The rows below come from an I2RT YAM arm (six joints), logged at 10 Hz.
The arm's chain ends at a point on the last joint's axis. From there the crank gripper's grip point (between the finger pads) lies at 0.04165 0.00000 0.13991 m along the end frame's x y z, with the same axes.
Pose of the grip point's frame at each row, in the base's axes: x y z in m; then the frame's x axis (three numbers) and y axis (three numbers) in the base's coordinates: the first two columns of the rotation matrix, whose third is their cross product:
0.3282 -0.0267 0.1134 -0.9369 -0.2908 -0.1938 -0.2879 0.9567 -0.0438
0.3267 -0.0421 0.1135 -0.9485 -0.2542 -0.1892 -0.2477 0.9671 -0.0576
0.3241 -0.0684 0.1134 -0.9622 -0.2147 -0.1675 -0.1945 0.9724 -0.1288
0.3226 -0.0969 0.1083 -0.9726 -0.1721 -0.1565 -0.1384 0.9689 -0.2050
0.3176 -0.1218 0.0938 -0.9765 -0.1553 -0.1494 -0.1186 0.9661 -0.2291
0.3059 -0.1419 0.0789 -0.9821 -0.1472 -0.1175 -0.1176 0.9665 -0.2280
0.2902 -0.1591 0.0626 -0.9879 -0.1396 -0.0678 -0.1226 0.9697 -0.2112
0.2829 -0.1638 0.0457 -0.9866 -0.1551 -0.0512 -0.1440 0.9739 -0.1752
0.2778 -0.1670 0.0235 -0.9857 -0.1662 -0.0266 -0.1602 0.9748 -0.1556
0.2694 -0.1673 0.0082 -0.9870 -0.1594 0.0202 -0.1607 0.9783 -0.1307
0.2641 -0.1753 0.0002 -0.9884 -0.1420 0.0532 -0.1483 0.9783 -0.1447
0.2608 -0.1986 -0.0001 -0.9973 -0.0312 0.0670 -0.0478 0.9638 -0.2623
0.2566 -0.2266 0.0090 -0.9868 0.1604 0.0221 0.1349 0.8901 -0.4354
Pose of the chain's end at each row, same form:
0.3395 -0.0167 0.2586 -0.9369 -0.2908 -0.1938 -0.2879 0.9567 -0.0438
0.3386 -0.0304 0.2585 -0.9485 -0.2542 -0.1892 -0.2477 0.9671 -0.0576
0.3375 -0.0467 0.2571 -0.9622 -0.2147 -0.1675 -0.1945 0.9724 -0.1288
0.3370 -0.0649 0.2500 -0.9726 -0.1721 -0.1565 -0.1384 0.9689 -0.2050
0.3331 -0.0865 0.2346 -0.9765 -0.1553 -0.1494 -0.1186 0.9661 -0.2291
0.3262 -0.1064 0.2190 -0.9821 -0.1472 -0.1175 -0.1176 0.9665 -0.2280
0.3180 -0.1253 0.2018 -0.9879 -0.1396 -0.0678 -0.1226 0.9697 -0.2112
0.3132 -0.1342 0.1854 -0.9866 -0.1551 -0.0512 -0.1440 0.9739 -0.1752
0.3116 -0.1392 0.1628 -0.9857 -0.1662 -0.0266 -0.1602 0.9748 -0.1556
0.3104 -0.1422 0.1460 -0.9870 -0.1594 0.0202 -0.1607 0.9783 -0.1307
0.3097 -0.1483 0.1362 -0.9884 -0.1420 0.0532 -0.1483 0.9783 -0.1447
0.3102 -0.1603 0.1318 -0.9973 -0.0312 0.0670 -0.0478 0.9638 -0.2623
0.3102 -0.1736 0.1340 -0.9868 0.1604 0.0221 0.1349 0.8901 -0.4354

